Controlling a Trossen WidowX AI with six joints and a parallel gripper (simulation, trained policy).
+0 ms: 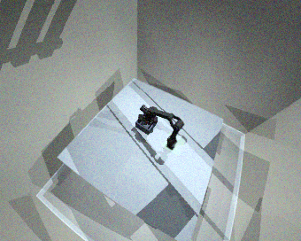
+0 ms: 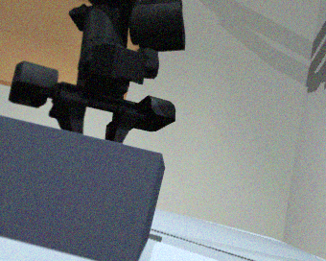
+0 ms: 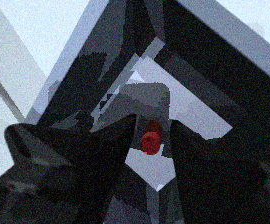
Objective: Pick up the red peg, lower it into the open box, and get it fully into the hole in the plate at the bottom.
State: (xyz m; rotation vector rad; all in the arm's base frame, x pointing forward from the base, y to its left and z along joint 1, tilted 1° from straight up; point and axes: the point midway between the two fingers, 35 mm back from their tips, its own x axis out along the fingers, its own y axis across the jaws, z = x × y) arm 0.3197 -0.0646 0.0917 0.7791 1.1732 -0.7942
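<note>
The red peg lies 10 mm behind my gripper tip, 10 mm to the left of it and 20 mm below it. Also, from my gripper tip: grey plate 10 mm behind, 10 mm to the left, 20 mm below; then box 10 mm behind, 10 mm to the left, 40 mm below.
</note>
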